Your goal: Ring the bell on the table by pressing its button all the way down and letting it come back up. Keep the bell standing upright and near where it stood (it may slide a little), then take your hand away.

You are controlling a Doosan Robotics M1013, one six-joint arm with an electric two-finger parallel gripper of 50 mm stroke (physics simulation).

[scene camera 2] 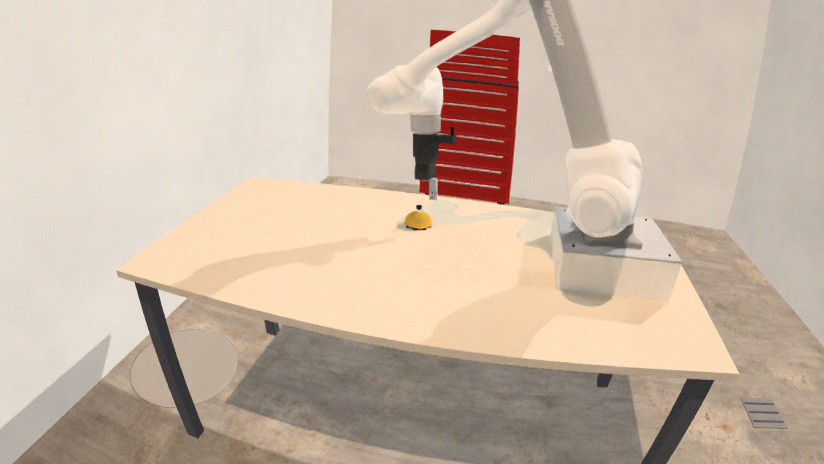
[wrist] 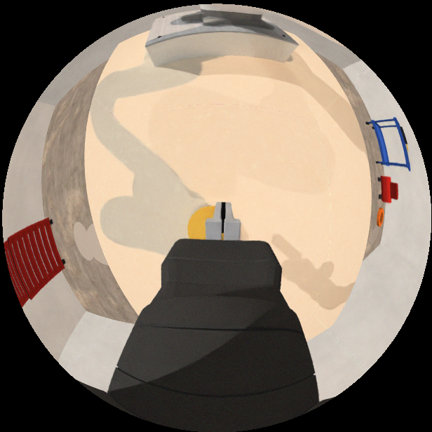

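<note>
A yellow dome bell stands upright on the table. In the scene view its black button stands up on top. My gripper is shut and empty, pointing straight down. In the scene view its fingertips are a little above the button's height and slightly to its right, apart from the bell. In the wrist view the fingers and the dark gripper body cover the right and lower parts of the bell, and the button is hidden.
The arm's base block stands at the right of the table in the scene view. A red drawer cabinet stands behind the table. A blue cart shows at the right in the wrist view.
</note>
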